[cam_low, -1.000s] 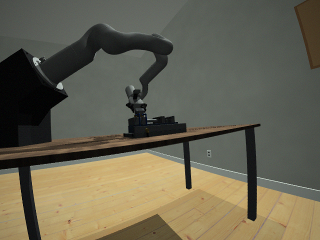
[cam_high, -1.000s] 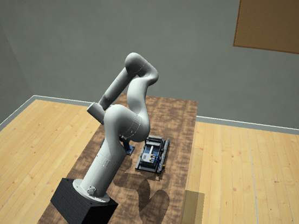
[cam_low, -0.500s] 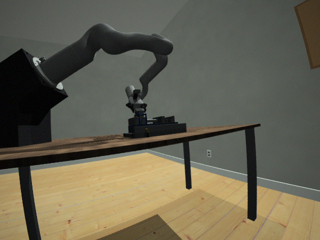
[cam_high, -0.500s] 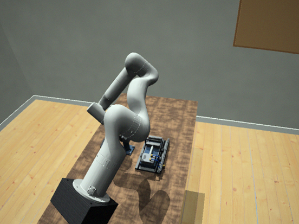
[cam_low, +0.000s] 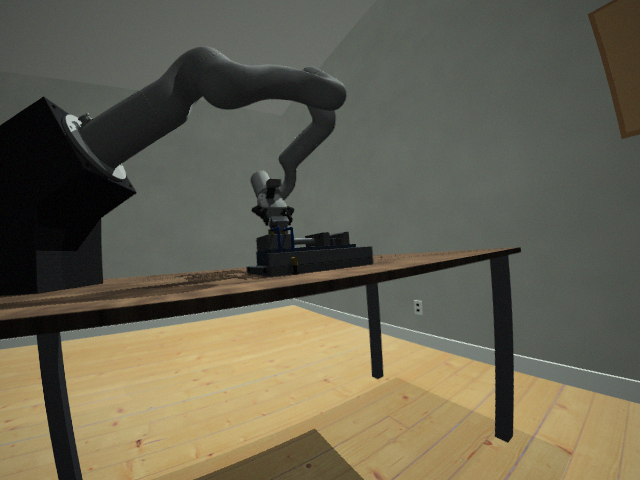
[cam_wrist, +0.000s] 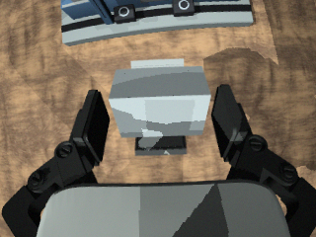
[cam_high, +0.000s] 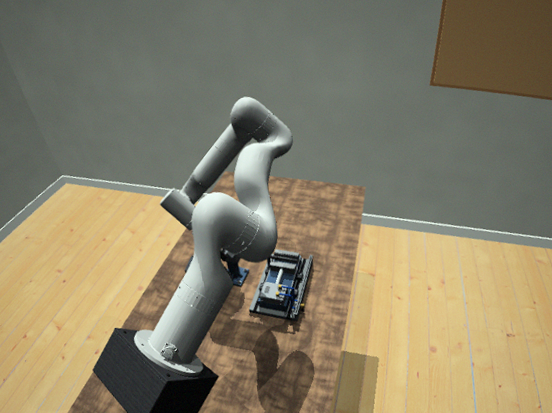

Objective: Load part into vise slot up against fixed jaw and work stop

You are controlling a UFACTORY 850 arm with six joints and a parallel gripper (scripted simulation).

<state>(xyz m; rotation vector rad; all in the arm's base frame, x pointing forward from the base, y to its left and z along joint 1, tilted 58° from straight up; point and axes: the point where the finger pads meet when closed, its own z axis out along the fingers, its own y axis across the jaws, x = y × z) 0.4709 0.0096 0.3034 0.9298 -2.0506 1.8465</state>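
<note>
Now: hand 10 mm past the part, 10 mm to the left of it and 20 mm above it. Round my hand: work stop: 20 mm behind, 170 mm to the right, 80 mm below; then moving jaw: 80 mm behind, 200 mm to the right, 90 mm below; then V-block post: 110 mm below.
</note>
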